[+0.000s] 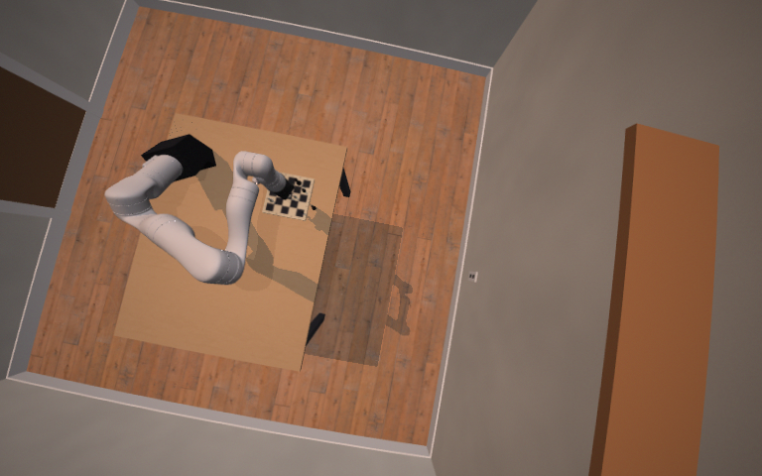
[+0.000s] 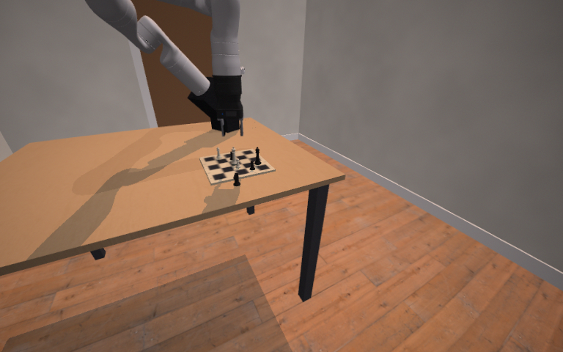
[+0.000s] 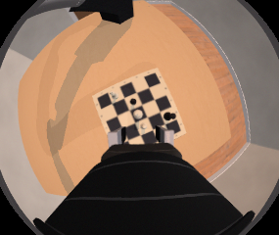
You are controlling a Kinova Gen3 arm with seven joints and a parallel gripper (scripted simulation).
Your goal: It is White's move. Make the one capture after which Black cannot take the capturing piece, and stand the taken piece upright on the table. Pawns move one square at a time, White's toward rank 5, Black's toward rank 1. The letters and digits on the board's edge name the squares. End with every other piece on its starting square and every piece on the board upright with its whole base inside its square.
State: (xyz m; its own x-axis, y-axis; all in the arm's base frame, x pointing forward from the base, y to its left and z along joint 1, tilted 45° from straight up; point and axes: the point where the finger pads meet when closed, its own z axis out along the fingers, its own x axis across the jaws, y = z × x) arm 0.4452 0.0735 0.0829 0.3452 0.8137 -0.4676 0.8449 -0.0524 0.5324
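Right now my hand is 30 mm past the tall white piece, 10 mm to the right of it and 100 mm above it. Round my hand: chessboard (30 mm behind, 10 mm to the left, 140 mm below); then black piece (110 mm ahead, 30 mm to the right, 120 mm below).
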